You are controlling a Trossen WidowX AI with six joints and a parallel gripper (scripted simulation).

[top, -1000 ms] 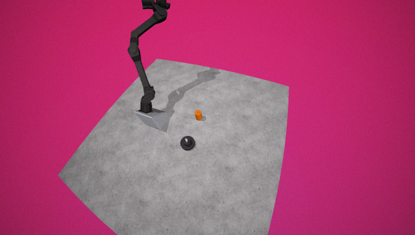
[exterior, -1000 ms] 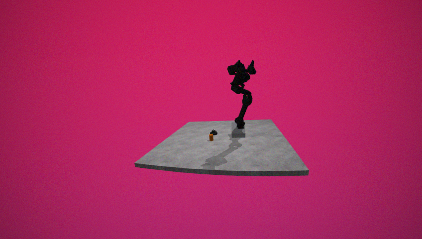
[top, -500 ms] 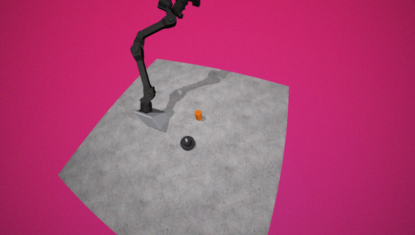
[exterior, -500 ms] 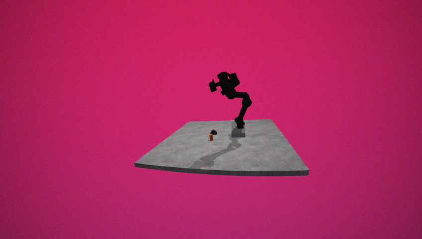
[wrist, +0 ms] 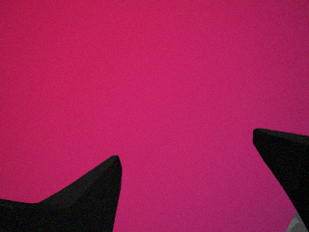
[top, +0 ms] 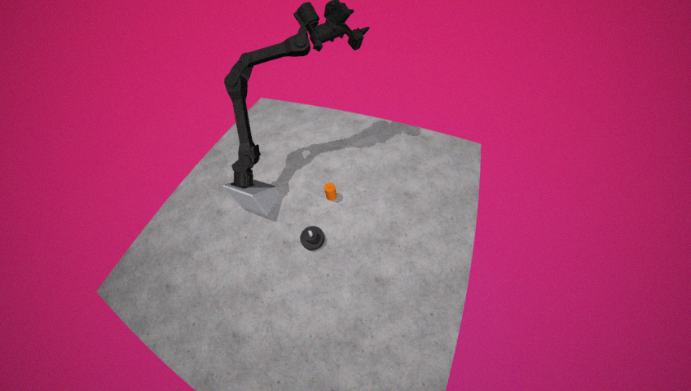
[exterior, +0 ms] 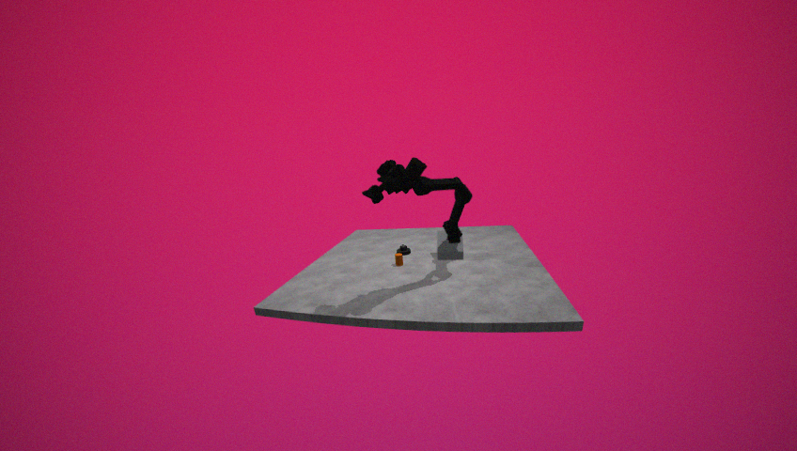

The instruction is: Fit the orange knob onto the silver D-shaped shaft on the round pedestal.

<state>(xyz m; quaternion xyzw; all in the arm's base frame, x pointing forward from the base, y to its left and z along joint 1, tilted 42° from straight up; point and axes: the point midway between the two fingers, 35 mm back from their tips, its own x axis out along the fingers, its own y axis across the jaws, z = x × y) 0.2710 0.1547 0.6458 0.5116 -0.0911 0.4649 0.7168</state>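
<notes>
Right now the orange knob is 470 mm to the right of my gripper tip and 430 mm below it. The rest, counted from my gripper tip: round dark pedestal (660 mm to the right, 450 mm below).
</notes>
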